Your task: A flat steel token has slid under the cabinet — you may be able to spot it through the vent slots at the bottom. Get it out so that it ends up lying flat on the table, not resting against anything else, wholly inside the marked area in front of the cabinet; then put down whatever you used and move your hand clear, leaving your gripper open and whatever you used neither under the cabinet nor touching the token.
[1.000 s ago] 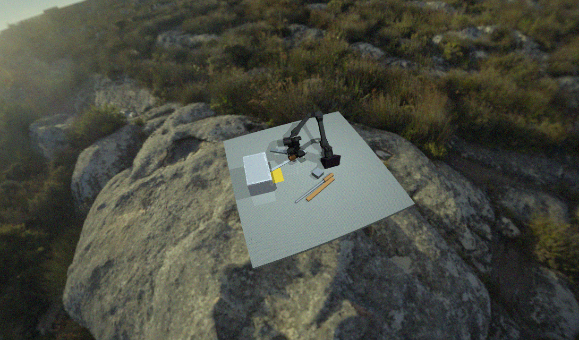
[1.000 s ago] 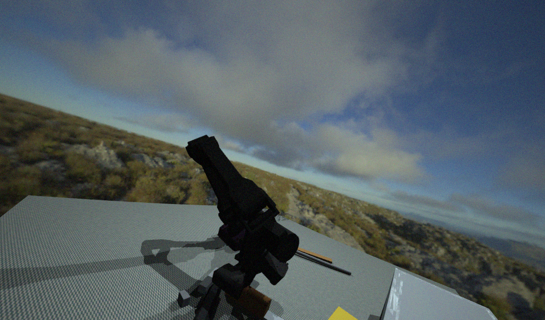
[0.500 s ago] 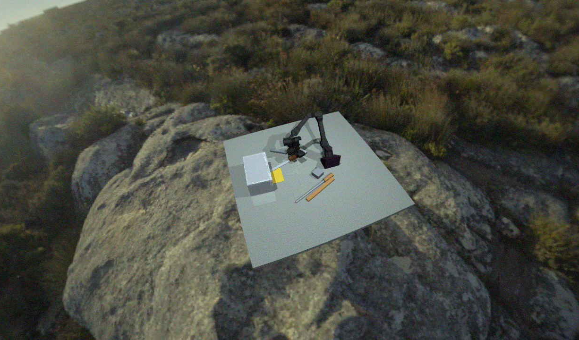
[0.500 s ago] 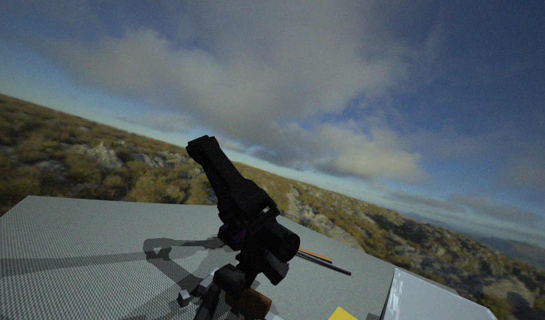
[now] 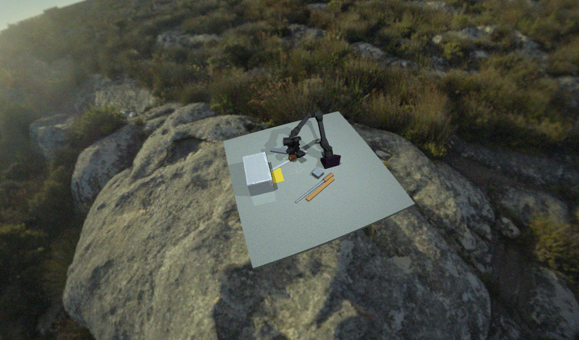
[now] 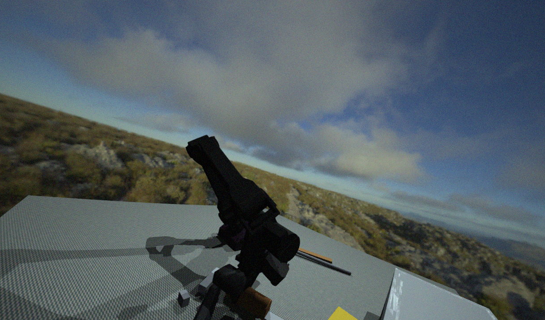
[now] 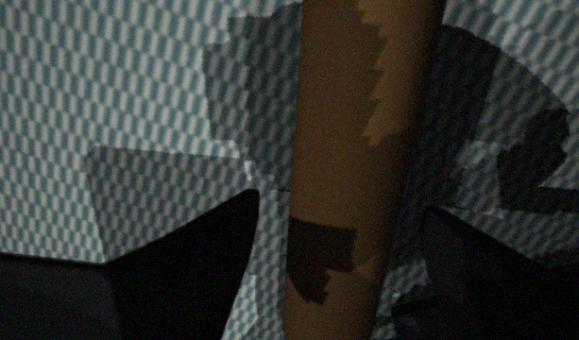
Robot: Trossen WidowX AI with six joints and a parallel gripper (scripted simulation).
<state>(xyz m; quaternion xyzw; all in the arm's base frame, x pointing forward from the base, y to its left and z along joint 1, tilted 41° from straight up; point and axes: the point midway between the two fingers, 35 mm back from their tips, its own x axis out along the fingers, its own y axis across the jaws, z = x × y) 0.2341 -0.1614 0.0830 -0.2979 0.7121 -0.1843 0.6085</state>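
Now: the grey bar 8 cm behind my gripper tip and 3 cm to the right of it. From my gripper tip the other things lie so: grey block (8 cm behind, 26 cm to the left, 1 cm above); then small grey cube (6 cm behind, 11 cm to the right); then wooden stick (3 cm behind, 40 cm to the left).
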